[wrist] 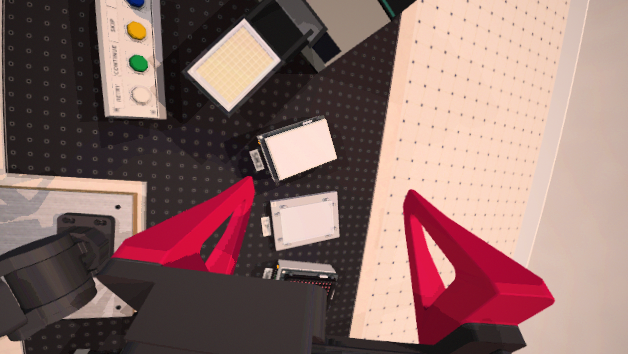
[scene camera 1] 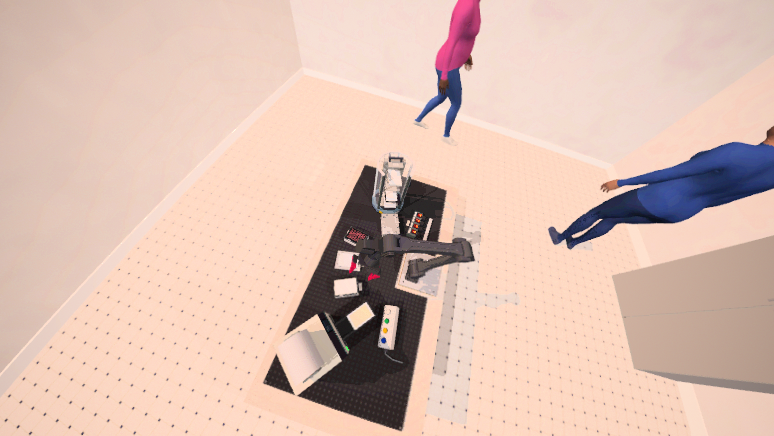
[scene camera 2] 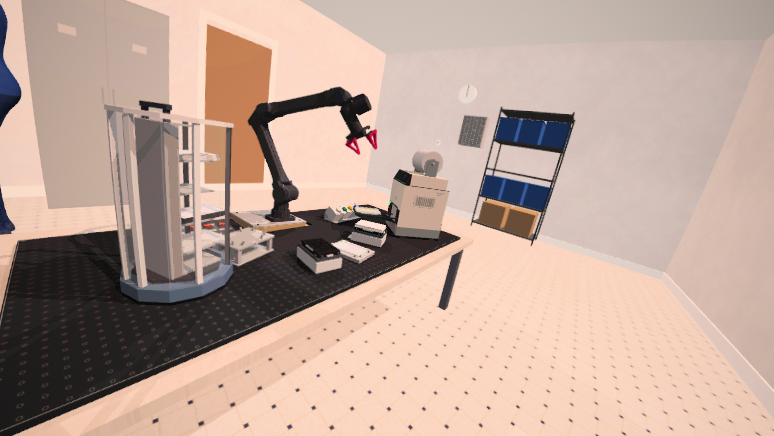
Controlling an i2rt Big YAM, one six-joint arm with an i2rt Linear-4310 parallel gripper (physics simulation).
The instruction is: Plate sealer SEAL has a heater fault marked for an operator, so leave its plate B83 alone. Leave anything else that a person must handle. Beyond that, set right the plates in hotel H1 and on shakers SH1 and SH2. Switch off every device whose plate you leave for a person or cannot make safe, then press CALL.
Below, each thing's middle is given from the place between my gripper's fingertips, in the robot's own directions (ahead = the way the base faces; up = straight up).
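Cream well plate (wrist: pixel 241 59): my gripper is 7 cm past it, 14 cm to the right of it and 30 cm above it. Plate hotel tower (scene camera 2: pixel 171 174): 4 cm ahead of my hand, 70 cm to the right of it and 18 cm below it.
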